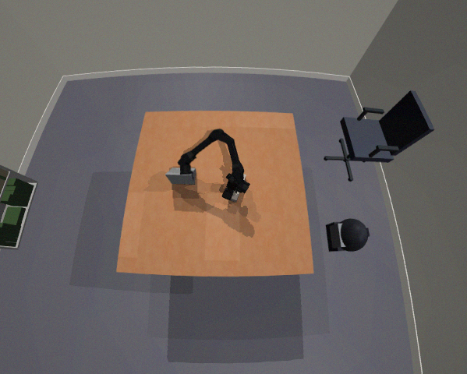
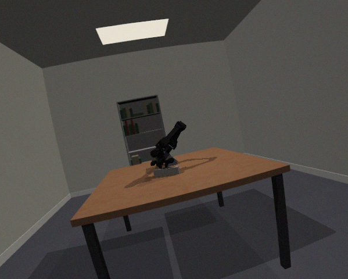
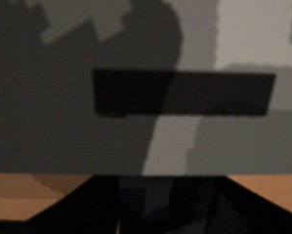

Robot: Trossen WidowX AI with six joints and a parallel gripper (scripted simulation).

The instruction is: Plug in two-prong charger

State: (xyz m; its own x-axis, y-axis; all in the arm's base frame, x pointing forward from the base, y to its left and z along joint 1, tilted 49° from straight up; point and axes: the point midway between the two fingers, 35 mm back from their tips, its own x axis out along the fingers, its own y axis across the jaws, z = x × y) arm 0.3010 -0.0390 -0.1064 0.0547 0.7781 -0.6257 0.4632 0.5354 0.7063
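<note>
My gripper tip is now 20 mm short of the two-prong charger, 10 mm to the left of it and 10 mm below it.
</note>
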